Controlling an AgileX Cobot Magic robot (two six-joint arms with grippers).
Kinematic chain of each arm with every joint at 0, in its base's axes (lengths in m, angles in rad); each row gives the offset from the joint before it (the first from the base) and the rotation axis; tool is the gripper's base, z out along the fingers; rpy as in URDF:
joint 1: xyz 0 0 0.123 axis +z
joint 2: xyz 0 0 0 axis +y
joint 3: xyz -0.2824 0 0.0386 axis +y
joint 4: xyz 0.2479 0 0.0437 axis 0.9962 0 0.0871
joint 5: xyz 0 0 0 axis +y
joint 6: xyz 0.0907 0 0.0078 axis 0.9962 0 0.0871
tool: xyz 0 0 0 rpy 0 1.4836 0
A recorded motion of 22 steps. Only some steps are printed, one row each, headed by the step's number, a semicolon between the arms.
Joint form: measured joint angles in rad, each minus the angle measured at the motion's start. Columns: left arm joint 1, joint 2, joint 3, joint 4, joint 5, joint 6; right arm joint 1, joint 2, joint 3, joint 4, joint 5, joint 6.
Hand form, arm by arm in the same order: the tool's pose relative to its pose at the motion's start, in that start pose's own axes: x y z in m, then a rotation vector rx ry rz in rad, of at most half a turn. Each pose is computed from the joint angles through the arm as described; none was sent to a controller.
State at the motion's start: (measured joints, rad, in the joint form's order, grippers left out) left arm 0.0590 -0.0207 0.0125 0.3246 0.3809 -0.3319; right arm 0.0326 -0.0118 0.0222 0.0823 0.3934 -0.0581
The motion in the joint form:
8: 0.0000 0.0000 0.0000 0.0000 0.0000 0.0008; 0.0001 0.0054 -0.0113 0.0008 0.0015 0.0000
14: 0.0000 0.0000 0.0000 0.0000 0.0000 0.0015; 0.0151 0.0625 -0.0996 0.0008 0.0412 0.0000
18: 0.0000 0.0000 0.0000 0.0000 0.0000 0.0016; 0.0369 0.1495 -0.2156 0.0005 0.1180 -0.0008
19: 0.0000 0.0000 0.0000 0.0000 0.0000 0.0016; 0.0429 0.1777 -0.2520 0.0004 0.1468 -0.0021
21: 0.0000 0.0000 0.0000 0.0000 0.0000 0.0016; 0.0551 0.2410 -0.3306 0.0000 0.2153 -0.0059
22: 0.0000 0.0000 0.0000 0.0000 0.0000 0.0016; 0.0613 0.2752 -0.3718 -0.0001 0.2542 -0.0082
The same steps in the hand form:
8: 0.0000 0.0000 0.0000 0.0000 0.0000 0.0008; -0.0032 0.0001 -0.0010 -0.0006 -0.0044 0.0005
14: 0.0000 0.0000 0.0000 0.0000 0.0000 0.0015; -0.0254 0.0018 -0.0073 -0.0177 0.0044 -0.0052
18: 0.0000 0.0000 0.0000 0.0000 0.0000 0.0016; -0.0520 0.0042 -0.0133 -0.0429 0.0527 -0.0151
19: 0.0000 0.0000 0.0000 0.0000 0.0000 0.0016; -0.0599 0.0050 -0.0148 -0.0502 0.0734 -0.0193
21: 0.0000 0.0000 0.0000 0.0000 0.0000 0.0016; -0.0763 0.0066 -0.0171 -0.0654 0.1267 -0.0298
22: 0.0000 0.0000 0.0000 0.0000 0.0000 0.0016; -0.0846 0.0075 -0.0178 -0.0733 0.1586 -0.0358

